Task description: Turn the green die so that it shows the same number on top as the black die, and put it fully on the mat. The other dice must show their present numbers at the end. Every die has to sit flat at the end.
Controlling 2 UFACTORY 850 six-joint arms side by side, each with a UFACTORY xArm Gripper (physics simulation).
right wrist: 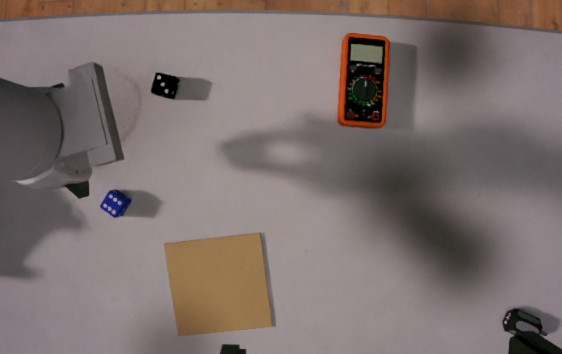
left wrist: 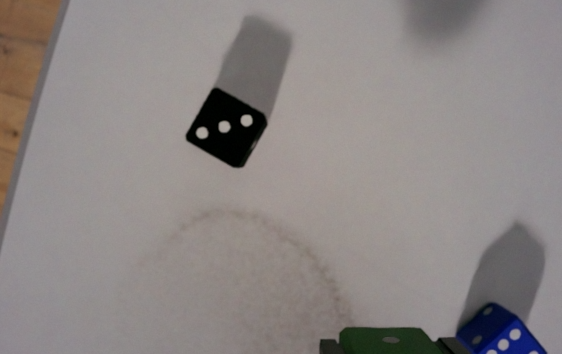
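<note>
The black die (left wrist: 225, 127) (right wrist: 165, 85) sits flat with three on top. The green die (left wrist: 387, 342) is between the left gripper's fingers at the bottom edge of the left wrist view; one pip shows on its visible face, and the rest is cut off. My left gripper (left wrist: 389, 347) is shut on it. The blue die (left wrist: 501, 332) (right wrist: 115, 203) sits flat on the table, six on top, near a left fingertip in both views. The tan mat (right wrist: 220, 285) lies at the lower middle of the right wrist view. My right gripper (right wrist: 381, 348) is open, fingers wide apart.
An orange multimeter (right wrist: 364, 81) lies at the upper right of the right wrist view. A small black object with white marks (right wrist: 513, 320) is beside the right finger, partly covered. The left arm's grey body (right wrist: 30, 132) fills the left side there. The table's far edge (right wrist: 280, 12) shows.
</note>
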